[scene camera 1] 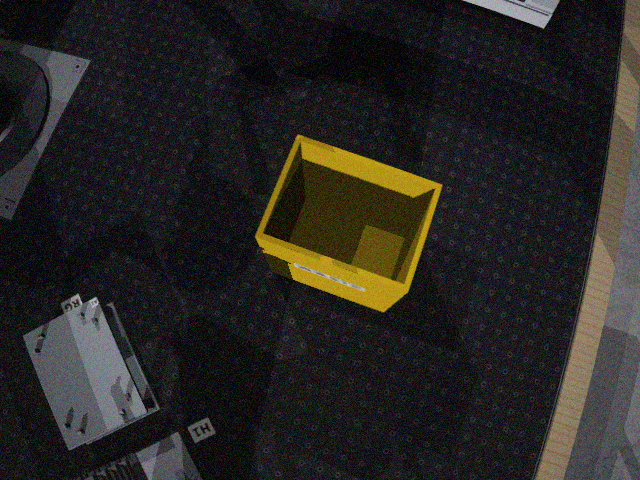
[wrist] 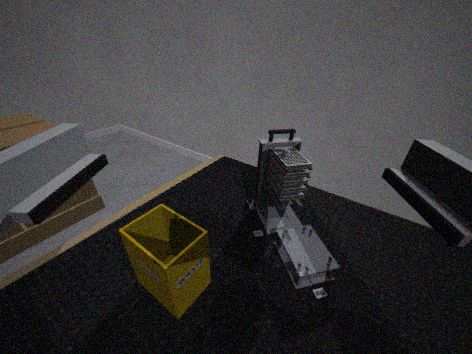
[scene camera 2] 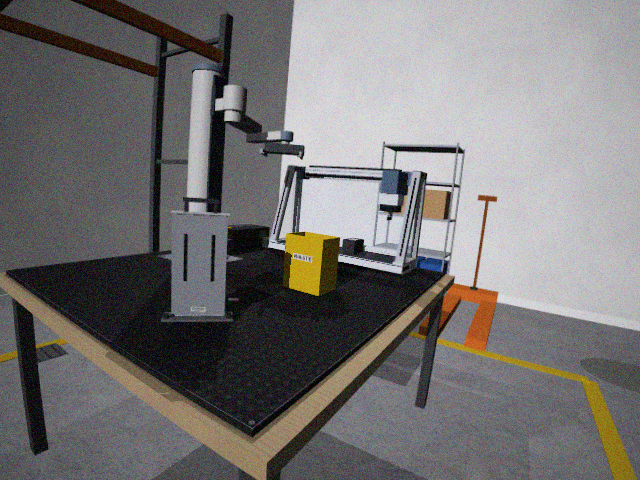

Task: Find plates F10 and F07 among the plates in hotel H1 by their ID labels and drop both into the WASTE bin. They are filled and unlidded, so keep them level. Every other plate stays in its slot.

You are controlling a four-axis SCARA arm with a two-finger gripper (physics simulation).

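Places are measured from the arm's base along level axes (x ahead, y left, z up), in metres.
Where they show: gripper, fingertip midpoint: (wrist: 244,150) (scene camera 2: 280,152).
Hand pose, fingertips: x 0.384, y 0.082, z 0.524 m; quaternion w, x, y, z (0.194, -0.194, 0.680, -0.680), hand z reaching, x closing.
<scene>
Things, the pixels of their top centre, and the offset from my fingertips.
- H1 tag at its top centre: (scene camera 1: 201,430) 0.511 m down, 0.164 m ahead, 0.400 m right
- yellow WASTE bin at its top centre: (scene camera 1: 350,209) (wrist: 163,230) (scene camera 2: 313,235) 0.312 m down, 0.263 m ahead, 0.108 m right
- clear platform with pegs, top centre: (scene camera 1: 77,373) (wrist: 306,244) 0.442 m down, 0.000 m ahead, 0.382 m right
- RG tag at its top centre: (scene camera 1: 72,305) (wrist: 320,292) 0.511 m down, 0.077 m back, 0.310 m right
The hotel H1 (scene camera 2: 199,299) (wrist: 262,172) is a grey upright stand with a top handle. Several plates (wrist: 291,157) are stacked in its slots, facing the wrist camera; their ID labels are too small to read. In scene camera 1, part of its base (scene camera 1: 178,457) shows at the bottom edge, near the H1 tag (scene camera 1: 201,429). The yellow WASTE bin (scene camera 1: 356,293) (scene camera 2: 303,276) (wrist: 192,285) stands upright and open-topped; no plate shows in the visible part of its inside. My gripper (scene camera 2: 282,150) (wrist: 244,150) is open and empty, high above the table, apart from the hotel and bin.
A clear platform with pegs (scene camera 1: 56,372) (wrist: 310,257) stands beside the hotel, by an RG tag (scene camera 1: 71,303) (wrist: 319,292). The arm's column (scene camera 2: 201,139) rises behind the hotel in scene camera 2. A gantry frame (scene camera 2: 416,222) with a blue head stands beyond the bin.
</scene>
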